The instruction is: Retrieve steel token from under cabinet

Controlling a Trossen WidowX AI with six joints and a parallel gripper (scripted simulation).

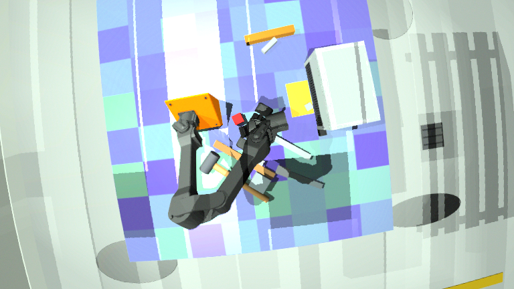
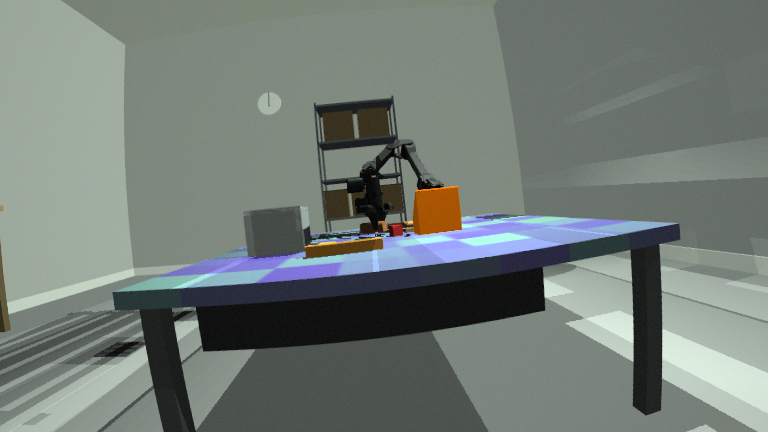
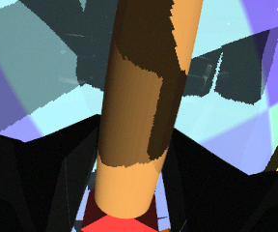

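Right now the flat wooden stick is 7 cm behind my gripper tip, 13 cm to the right of it and 2 cm below it. From my gripper tip the other things lie so: grey flat tool 14 cm ahead, 24 cm to the right, 2 cm below; then small pale flat piece 25 cm ahead, 5 cm to the left, 2 cm below; then red cube 6 cm behind, 5 cm to the left, 1 cm below.
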